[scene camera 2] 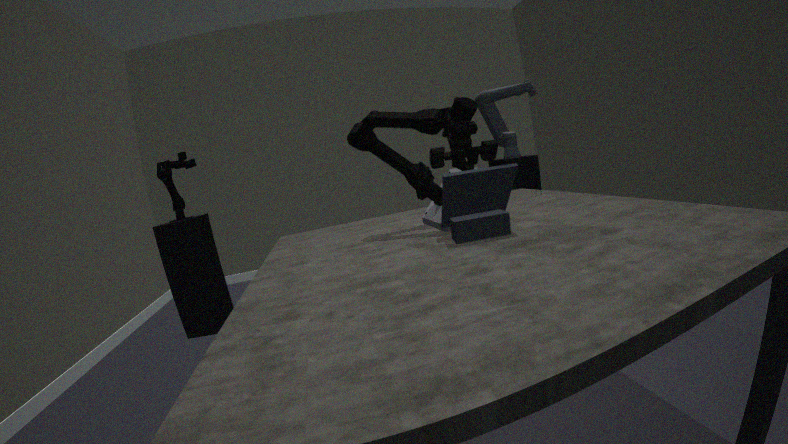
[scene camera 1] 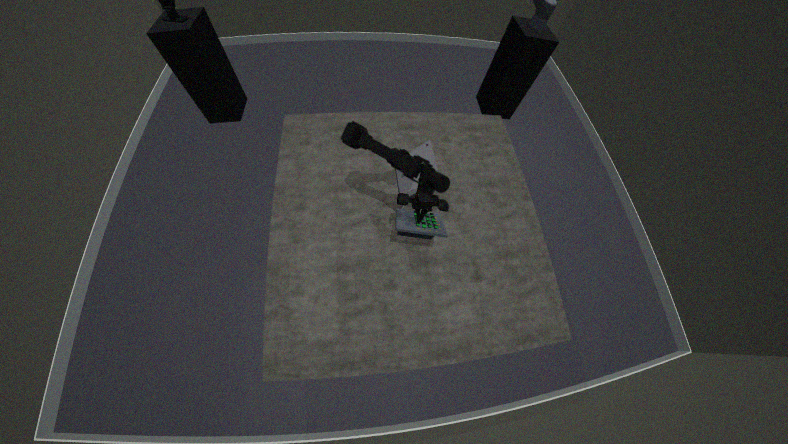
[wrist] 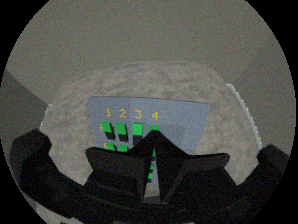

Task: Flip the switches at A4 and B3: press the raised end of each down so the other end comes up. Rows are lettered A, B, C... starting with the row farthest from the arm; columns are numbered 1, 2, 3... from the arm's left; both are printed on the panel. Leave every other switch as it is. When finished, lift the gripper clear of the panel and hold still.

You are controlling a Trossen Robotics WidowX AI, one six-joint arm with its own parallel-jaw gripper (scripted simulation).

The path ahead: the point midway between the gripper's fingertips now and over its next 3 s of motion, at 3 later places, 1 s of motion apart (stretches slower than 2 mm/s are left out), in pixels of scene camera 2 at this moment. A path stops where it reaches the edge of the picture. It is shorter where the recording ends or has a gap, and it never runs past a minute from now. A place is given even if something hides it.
My gripper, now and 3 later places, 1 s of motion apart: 472, 176; 472, 177; 470, 165; 478, 183
